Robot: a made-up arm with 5 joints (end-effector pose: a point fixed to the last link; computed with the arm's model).
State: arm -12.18 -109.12 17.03 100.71 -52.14
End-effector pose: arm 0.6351 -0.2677 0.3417 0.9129 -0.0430 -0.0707 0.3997
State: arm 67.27 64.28 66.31 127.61 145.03
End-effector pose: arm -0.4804 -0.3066 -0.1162 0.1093 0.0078 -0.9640 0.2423
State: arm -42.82 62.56 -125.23 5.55 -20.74
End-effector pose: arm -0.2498 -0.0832 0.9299 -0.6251 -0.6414 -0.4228 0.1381
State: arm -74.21 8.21 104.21 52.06 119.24
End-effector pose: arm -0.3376 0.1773 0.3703 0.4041 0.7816 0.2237 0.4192
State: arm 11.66 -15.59 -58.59 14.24 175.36
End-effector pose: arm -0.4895 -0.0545 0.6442 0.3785 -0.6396 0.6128 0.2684
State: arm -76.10 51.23 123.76 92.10 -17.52
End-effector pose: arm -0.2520 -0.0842 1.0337 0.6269 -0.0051 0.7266 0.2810
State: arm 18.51 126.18 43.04 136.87 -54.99
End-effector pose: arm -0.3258 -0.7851 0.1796 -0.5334 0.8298 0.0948 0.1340
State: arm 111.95 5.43 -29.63 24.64 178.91
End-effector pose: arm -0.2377 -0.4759 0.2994 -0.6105 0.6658 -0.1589 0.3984
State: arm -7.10 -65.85 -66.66 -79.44 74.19
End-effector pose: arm -0.3675 -0.3106 -0.3696 -0.0020 0.7922 -0.1978 0.5774
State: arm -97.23 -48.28 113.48 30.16 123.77
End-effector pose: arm -0.0008 -0.0548 0.0061 0.0534 0.5640 0.1715 0.8060
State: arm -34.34 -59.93 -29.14 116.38 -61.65
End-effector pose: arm 0.6186 -0.2106 0.3633 0.8045 -0.0061 -0.0292 0.5932
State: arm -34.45 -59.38 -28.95 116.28 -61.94
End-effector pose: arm 0.6180 -0.2077 0.3562 0.8029 -0.0013 -0.0323 0.5952
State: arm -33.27 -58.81 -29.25 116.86 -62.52
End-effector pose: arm 0.6190 -0.2091 0.3510 0.8066 -0.0027 -0.0355 0.5900
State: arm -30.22 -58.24 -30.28 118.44 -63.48
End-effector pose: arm 0.6222 -0.2169 0.3481 0.8179 -0.0131 -0.0393 0.5738
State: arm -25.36 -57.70 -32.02 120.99 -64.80
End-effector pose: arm 0.6268 -0.2316 0.3455 0.8359 -0.0320 -0.0450 0.5461
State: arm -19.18 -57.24 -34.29 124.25 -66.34
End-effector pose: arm 0.6315 -0.2526 0.3399 0.8575 -0.0570 -0.0545 0.5084
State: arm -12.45 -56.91 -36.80 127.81 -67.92
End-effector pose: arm 0.6346 -0.2768 0.3287 0.8789 -0.0839 -0.0682 0.4645
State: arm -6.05 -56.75 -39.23 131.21 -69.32
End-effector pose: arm 0.6353 -0.3005 0.3125 0.8970 -0.1089 -0.0846 0.4200
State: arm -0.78 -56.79 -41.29 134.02 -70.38
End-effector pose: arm 0.6340 -0.3204 0.2954 0.9099 -0.1294 -0.1002 0.3812
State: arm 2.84 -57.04 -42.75 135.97 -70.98
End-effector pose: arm 0.6317 -0.3355 0.2823 0.9178 -0.1445 -0.1118 0.3526
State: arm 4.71 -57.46 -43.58 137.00 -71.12
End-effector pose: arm 0.6294 -0.3463 0.2768 0.9216 -0.1548 -0.1173 0.3361
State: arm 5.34 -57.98 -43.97 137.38 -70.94
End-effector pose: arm 0.6274 -0.3545 0.2777 0.9230 -0.1619 -0.1181 0.3284
